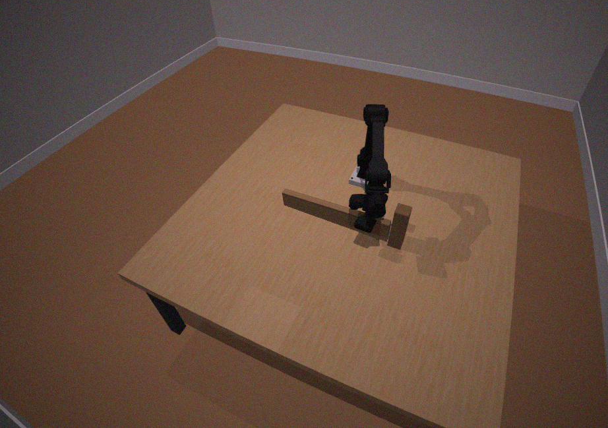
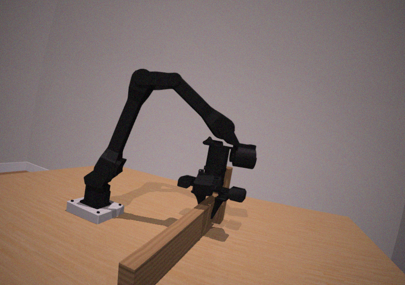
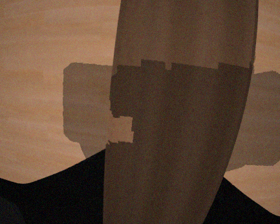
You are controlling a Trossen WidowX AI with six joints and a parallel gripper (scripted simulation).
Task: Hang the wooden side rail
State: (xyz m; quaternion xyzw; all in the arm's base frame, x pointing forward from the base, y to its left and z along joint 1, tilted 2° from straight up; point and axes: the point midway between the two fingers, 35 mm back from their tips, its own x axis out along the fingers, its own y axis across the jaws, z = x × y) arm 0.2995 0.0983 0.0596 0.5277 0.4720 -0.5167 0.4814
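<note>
My gripper tip is 11 cm to the right of the headboard post, 4 cm below it and 1 cm short of it.
</note>
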